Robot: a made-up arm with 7 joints.
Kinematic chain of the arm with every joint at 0, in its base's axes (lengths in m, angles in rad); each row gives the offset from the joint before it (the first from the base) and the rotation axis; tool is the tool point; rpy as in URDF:
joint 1: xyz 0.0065 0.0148 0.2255 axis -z
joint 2: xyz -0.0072 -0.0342 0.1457 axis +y
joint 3: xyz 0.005 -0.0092 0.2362 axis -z
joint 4: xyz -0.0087 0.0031 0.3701 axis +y
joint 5: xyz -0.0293 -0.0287 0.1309 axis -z
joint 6: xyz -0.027 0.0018 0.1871 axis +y
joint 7: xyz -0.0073 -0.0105 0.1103 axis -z
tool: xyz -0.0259 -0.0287 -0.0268 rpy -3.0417 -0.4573 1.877
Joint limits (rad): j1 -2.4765..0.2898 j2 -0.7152..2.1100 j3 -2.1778..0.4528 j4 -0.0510..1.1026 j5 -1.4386..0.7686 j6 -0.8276..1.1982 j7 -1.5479..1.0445
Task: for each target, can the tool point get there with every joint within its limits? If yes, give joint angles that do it. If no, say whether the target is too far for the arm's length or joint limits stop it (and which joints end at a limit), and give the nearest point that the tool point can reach.
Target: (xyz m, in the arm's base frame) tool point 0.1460 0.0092 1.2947
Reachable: yes | joints -0.1283 -0.1150 -0.2370 0.6573 -0.8919 0.5516 -1.0470
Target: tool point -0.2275 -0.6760 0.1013
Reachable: no: joint limits stop it (at a limit: joint 2, joint 3, joint 4, joint 6) | nearest point -0.2059 -0.6123 0.8070 | short by 0.709 m
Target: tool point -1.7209 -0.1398 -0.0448
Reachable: no: too far | nearest point -0.7962 0.2601 0.1126 | short by 1.020 m
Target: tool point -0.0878 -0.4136 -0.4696
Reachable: no: joint limits stop it (at a limit: joint 1, joint 2, joint 4, joint 5) | nearest point 0.4169 -0.3387 -0.3014 | short by 0.537 m
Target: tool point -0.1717 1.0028 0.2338
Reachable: yes | joints -1.7527 1.6722 -1.7592 0.2195 0.0767 0.5912 0.7481
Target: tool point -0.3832 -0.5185 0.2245
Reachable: no: joint limits stop it (at a limit: joint 2, joint 3, joint 4, joint 6) | nearest point -0.3812 -0.5157 0.8068 | short by 0.582 m
